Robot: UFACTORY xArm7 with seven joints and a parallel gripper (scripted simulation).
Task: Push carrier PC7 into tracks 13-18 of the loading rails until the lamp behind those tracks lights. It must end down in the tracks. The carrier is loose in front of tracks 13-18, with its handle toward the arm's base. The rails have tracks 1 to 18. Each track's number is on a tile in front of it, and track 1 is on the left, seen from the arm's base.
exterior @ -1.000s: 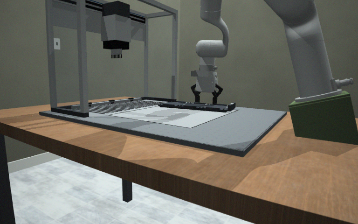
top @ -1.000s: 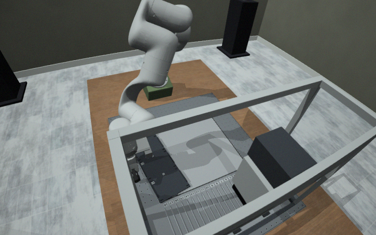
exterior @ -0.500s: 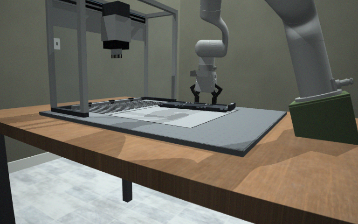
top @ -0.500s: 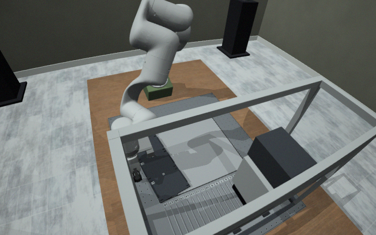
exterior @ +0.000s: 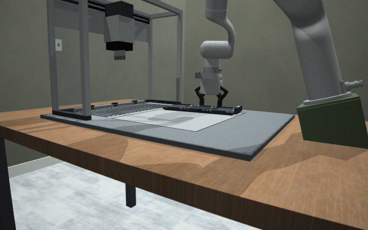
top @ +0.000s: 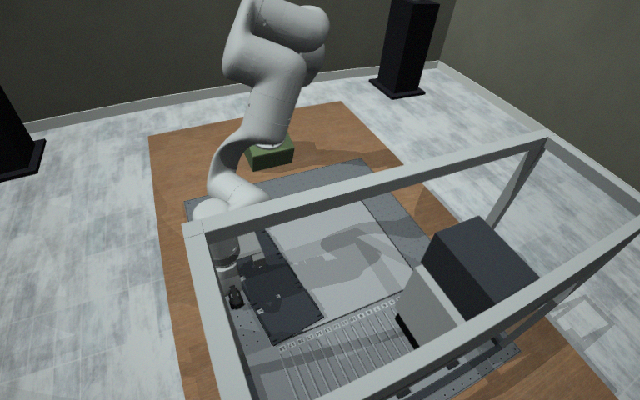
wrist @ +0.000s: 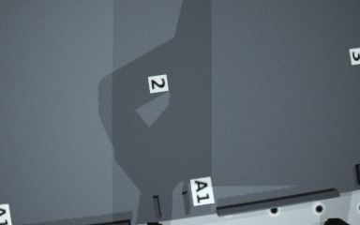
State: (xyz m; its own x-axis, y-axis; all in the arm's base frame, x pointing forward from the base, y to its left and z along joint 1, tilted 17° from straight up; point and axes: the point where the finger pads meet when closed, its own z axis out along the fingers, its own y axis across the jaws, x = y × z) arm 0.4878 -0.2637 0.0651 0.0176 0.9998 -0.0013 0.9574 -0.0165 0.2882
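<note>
Right now my hand is 90 mm to the right of the carrier PC7.
</note>
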